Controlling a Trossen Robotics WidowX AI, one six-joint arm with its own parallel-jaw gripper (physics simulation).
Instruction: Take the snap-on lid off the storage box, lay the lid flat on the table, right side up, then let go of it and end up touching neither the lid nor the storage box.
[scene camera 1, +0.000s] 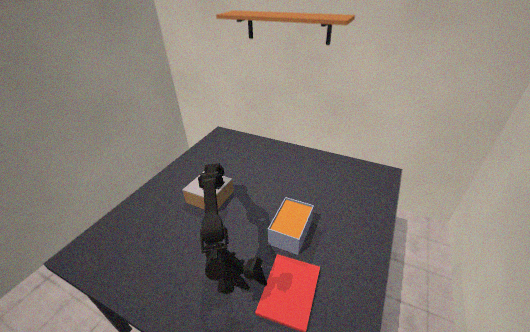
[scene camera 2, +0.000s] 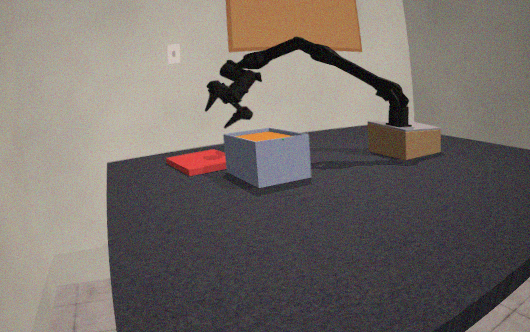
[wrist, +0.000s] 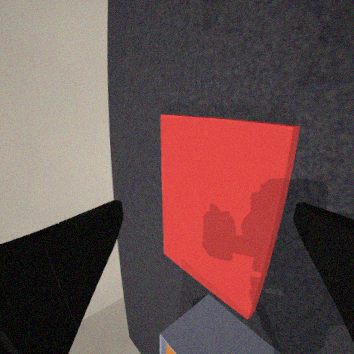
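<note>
The red lid (scene camera 1: 295, 300) (scene camera 2: 187, 161) (wrist: 200, 160) lies flat on the table, its smooth broad face up, with a shadow across it. The box hides part of it in scene camera 2. The blue-grey storage box (scene camera 1: 285, 244) (scene camera 2: 285, 162) (wrist: 215, 325) stands upright and uncovered beside the lid, a small gap apart, with an orange surface inside its rim. My gripper (scene camera 1: 256, 286) (scene camera 2: 216, 118) (wrist: 208, 210) is open and empty. It hangs above the lid, its fingers wide apart and touching neither the lid nor the box.
The arm's base stands on a wooden block (scene camera 1: 196, 198) (scene camera 2: 422, 142) on the dark table (scene camera 1: 350, 200) (scene camera 2: 350, 240). An orange shelf (scene camera 1: 285, 18) is fixed high on the wall behind. The table edge runs beyond the lid in the wrist view.
</note>
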